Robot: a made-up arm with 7 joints.
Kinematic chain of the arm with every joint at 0, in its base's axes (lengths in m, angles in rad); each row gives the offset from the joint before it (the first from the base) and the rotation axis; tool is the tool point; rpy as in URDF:
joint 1: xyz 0 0 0.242 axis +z
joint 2: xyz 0 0 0 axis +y
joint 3: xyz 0 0 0.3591 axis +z
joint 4: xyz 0.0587 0 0 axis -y
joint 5: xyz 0.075 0 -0.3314 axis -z
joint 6: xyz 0 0 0 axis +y
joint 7: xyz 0.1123 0 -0.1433 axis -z
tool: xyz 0 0 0 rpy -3.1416 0 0
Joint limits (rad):
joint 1: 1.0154..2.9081
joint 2: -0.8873..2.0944
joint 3: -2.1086..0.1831
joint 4: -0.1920..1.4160
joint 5: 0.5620..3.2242
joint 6: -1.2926..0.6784
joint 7: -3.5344..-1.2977
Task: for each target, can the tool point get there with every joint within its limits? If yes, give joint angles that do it. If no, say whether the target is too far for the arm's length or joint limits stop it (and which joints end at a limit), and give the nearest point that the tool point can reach.
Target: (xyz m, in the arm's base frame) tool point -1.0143 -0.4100 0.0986
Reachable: no: too far | nearest point -0.6679 0.0483 0.1357 | short by 0.576 m
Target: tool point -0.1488 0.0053 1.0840
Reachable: no: joint limits stop it (at a limit: joint 4, joint 5) | nearest point -0.1254 0.0045 0.9515 | short by 0.135 m
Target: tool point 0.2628 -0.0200 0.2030
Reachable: yes | joints 2.1224 0.6422 -1.7617 0.1371 1.1337 0.3035 -3.0013
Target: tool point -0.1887 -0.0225 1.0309
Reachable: no: joint limits stop it (at a limit: joint 1, joint 3, joint 4, joint 5) | nearest point -0.1634 -0.0029 0.9422 | short by 0.094 m
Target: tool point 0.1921 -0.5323 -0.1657
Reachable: no: joint limits stop it (at a limit: joint 2, joint 3) | nearest point 0.1610 -0.4461 0.0550 | short by 0.239 m
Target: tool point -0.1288 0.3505 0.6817
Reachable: yes | joints 2.6115 -0.6294 -0.4017 1.0859 1.6259 0.5209 -2.2404
